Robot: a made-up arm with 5 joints.
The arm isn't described. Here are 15 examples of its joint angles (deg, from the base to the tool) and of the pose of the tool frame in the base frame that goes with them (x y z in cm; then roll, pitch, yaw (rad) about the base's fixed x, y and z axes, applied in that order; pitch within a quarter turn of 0, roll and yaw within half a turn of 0).
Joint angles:
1: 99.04 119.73 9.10 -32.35 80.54
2: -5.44 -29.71 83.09 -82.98 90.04
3: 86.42 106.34 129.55 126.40 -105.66
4: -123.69 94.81 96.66 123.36 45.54
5: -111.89 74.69 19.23 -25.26 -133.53
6: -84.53 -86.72 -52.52 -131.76 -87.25
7: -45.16 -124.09 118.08 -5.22 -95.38
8: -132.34 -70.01 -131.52 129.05 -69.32
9: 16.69 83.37 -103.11 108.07 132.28
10: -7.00 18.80 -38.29 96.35 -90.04
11: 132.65 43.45 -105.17 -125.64 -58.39
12: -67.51 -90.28 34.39 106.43 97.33
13: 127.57 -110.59 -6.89 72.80 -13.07
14: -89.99 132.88 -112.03 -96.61 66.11
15: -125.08 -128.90 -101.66 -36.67 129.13
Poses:
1: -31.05 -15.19 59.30 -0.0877 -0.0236 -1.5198
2: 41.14 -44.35 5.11 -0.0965 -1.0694 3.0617
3: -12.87 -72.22 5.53 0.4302 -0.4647 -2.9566
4: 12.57 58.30 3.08 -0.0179 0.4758 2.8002
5: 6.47 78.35 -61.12 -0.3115 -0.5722 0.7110
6: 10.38 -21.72 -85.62 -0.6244 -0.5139 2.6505
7: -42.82 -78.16 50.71 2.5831 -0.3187 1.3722
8: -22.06 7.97 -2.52 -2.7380 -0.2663 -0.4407
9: 4.73 -81.40 12.61 1.2071 0.2618 2.8929
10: 8.86 -88.50 10.75 1.8050 1.1145 2.7225
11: -17.63 48.89 63.04 0.8411 0.8365 -0.0361
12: -12.42 -63.18 4.97 2.2957 0.2373 0.1552
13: -9.04 45.87 61.80 -2.2239 0.3515 0.5688
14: -44.68 13.27 -49.04 0.7669 -0.1068 0.7918
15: -25.78 -6.39 -21.53 1.5522 0.3627 1.9695
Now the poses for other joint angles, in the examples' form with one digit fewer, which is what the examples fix.
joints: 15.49 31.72 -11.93 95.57 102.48
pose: 55.3 -54.2 2.9 -0.738 0.884 -2.832
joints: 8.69 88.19 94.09 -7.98 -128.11
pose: 1.6 -66.8 -72.5 -0.707 0.075 1.433
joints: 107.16 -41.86 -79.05 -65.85 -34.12
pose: 28.3 3.7 94.7 2.936 -0.169 2.164
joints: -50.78 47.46 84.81 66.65 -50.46
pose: 52.3 1.3 -80.5 -0.314 0.104 2.286
